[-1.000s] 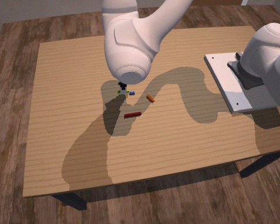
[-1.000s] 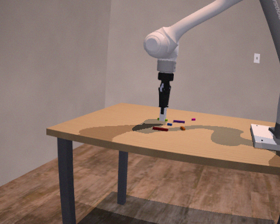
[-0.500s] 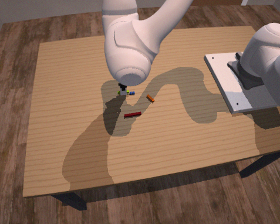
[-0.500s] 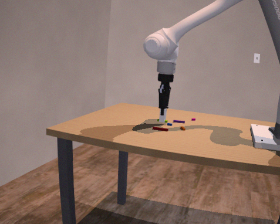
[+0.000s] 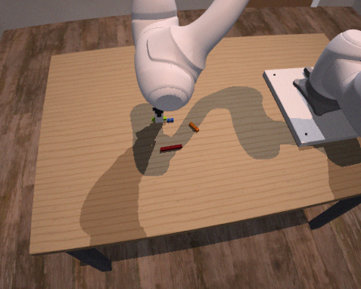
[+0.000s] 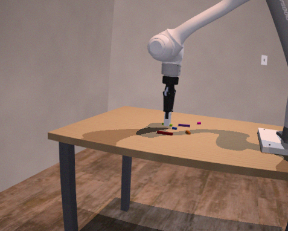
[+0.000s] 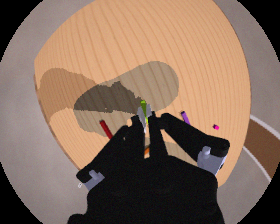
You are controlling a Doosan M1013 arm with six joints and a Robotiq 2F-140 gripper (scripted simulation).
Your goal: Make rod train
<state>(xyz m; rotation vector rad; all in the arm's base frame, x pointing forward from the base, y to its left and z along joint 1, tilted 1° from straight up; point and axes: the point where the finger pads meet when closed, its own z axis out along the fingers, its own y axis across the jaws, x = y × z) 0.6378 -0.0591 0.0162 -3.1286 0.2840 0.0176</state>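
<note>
Now: the lime rod 3 cm below my hand. Round my hand: red rod 11 cm to the left, 4 cm below, 1 cm behind; orange rod 11 cm behind, 6 cm to the left, 4 cm below; purple rod 8 cm to the right, 8 cm behind, 4 cm below.
</note>
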